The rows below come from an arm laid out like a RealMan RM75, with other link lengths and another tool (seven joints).
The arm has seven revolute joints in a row. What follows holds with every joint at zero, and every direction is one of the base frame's.
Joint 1 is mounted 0.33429 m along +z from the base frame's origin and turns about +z.
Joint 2 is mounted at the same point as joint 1 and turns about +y.
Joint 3 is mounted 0.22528 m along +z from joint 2 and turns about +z.
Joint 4 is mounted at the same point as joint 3 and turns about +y.
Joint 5 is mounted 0.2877 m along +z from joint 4 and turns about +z.
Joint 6 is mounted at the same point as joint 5 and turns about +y.
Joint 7 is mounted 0.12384 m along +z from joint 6 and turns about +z.
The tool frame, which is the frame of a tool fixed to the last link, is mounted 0.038 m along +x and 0.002 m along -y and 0.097 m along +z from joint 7; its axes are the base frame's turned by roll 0, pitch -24 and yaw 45.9 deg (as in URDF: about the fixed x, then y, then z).
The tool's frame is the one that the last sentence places.
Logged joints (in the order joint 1, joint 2, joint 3, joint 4, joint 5, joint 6, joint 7), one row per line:
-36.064, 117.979, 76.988, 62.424, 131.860, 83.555, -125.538
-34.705, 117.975, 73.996, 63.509, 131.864, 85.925, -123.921
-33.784, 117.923, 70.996, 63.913, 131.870, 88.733, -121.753
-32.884, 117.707, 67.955, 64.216, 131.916, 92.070, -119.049
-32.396, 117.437, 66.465, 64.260, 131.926, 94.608, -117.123
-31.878, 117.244, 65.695, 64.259, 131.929, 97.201, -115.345
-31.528, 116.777, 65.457, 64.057, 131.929, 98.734, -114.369
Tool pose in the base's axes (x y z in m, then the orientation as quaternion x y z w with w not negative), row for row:
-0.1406, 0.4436, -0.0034, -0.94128, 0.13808, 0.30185, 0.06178
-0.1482, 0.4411, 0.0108, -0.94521, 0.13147, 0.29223, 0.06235
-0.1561, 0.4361, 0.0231, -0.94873, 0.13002, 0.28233, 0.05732
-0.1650, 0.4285, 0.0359, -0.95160, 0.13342, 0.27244, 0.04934
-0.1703, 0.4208, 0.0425, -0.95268, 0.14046, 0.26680, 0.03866
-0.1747, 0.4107, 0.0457, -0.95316, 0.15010, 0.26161, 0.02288
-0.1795, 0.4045, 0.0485, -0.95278, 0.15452, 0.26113, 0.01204
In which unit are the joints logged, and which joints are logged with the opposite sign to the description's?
The joints are logged in degrees. Opposite sign: joint 2.
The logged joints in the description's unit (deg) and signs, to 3 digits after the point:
-36.064, -117.979, 76.988, 62.424, 131.860, 83.555, -125.538
-34.705, -117.975, 73.996, 63.509, 131.864, 85.925, -123.921
-33.784, -117.923, 70.996, 63.913, 131.870, 88.733, -121.753
-32.884, -117.707, 67.955, 64.216, 131.916, 92.070, -119.049
-32.396, -117.437, 66.465, 64.260, 131.926, 94.608, -117.123
-31.878, -117.244, 65.695, 64.259, 131.929, 97.201, -115.345
-31.528, -116.777, 65.457, 64.057, 131.929, 98.734, -114.369

